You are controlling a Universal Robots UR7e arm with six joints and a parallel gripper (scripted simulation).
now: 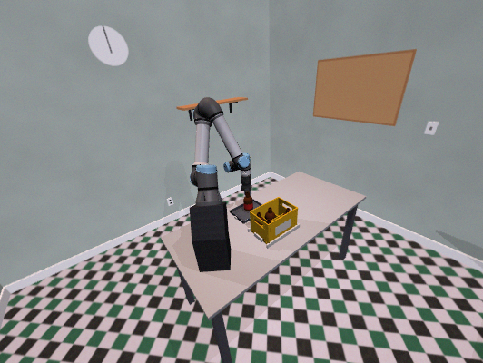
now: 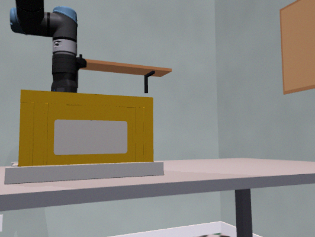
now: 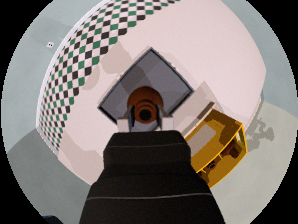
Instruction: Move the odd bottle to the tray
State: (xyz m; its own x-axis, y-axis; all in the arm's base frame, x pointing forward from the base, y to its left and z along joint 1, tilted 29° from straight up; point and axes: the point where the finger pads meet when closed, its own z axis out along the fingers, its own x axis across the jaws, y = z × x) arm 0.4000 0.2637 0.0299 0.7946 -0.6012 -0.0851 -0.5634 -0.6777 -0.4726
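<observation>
Right now the brown bottle is 7 cm below my hand. Round my hand: dark tray: 17 cm below; then crate: 28 cm to the right, 10 cm below, 5 cm ahead.
</observation>
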